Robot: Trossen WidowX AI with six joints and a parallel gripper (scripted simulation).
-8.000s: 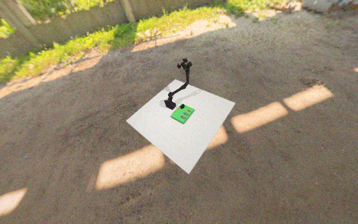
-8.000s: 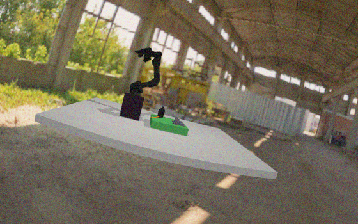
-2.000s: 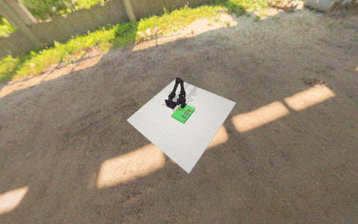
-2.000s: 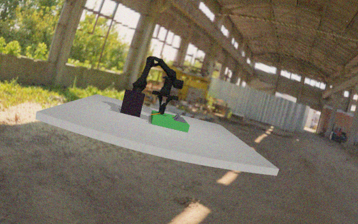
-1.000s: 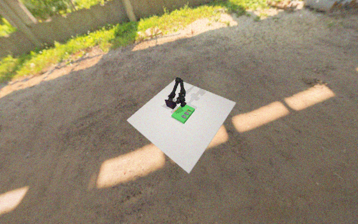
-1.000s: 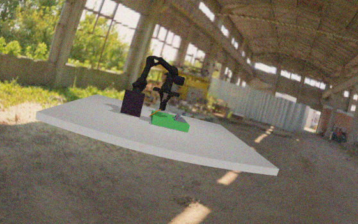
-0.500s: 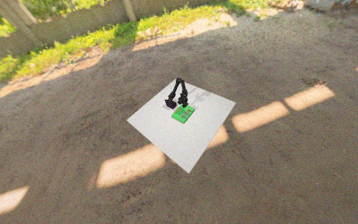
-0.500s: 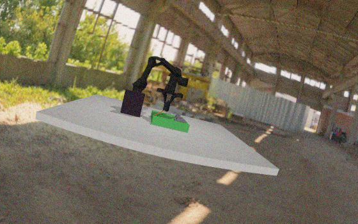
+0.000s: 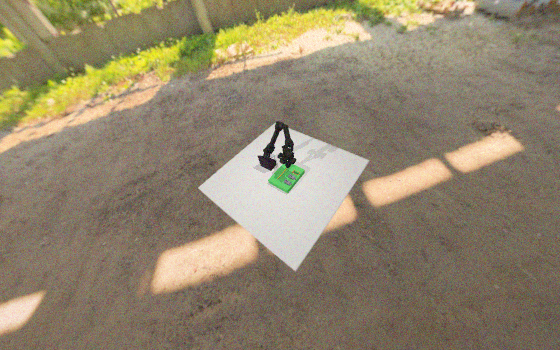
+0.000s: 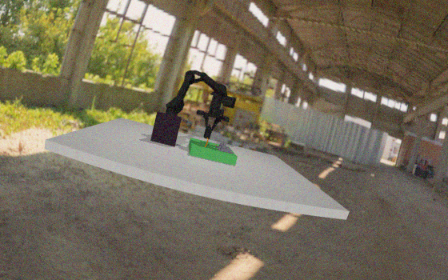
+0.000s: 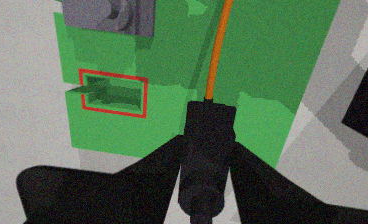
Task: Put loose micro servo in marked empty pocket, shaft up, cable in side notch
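Now: gripper tip 1 cm past the green deck, 7 cm to the left of it and 10 cm above it.
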